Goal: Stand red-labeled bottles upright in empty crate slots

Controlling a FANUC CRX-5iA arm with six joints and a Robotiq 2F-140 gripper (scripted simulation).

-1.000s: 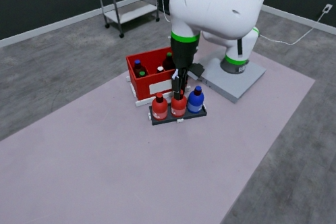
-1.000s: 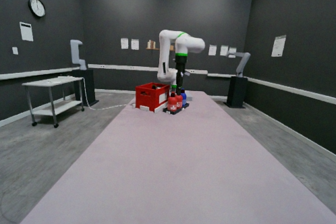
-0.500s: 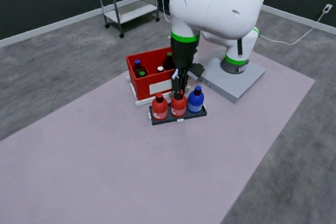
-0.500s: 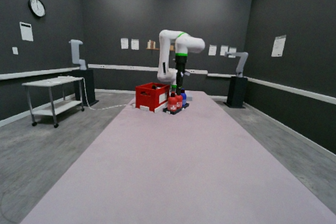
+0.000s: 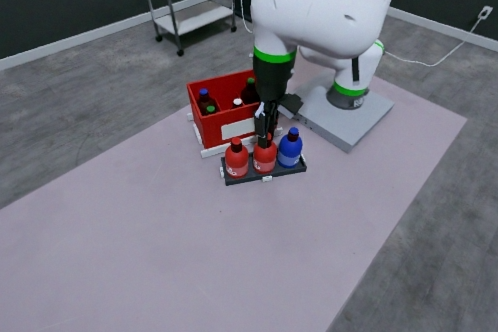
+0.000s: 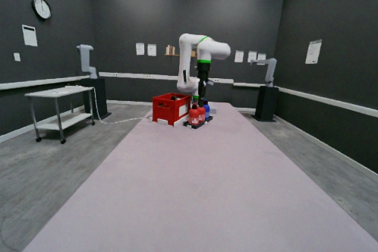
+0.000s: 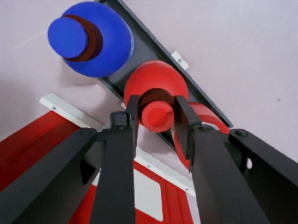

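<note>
The blue bottle lies 8 cm behind my hand, 5 cm to the left of it and 8 cm below it. From my hand the other things lie so: red crate: 6 cm behind, 21 cm to the right, 8 cm below; red bottle: 8 cm ahead, 5 cm to the right, 8 cm below; dark tray: 15 cm below.
</note>
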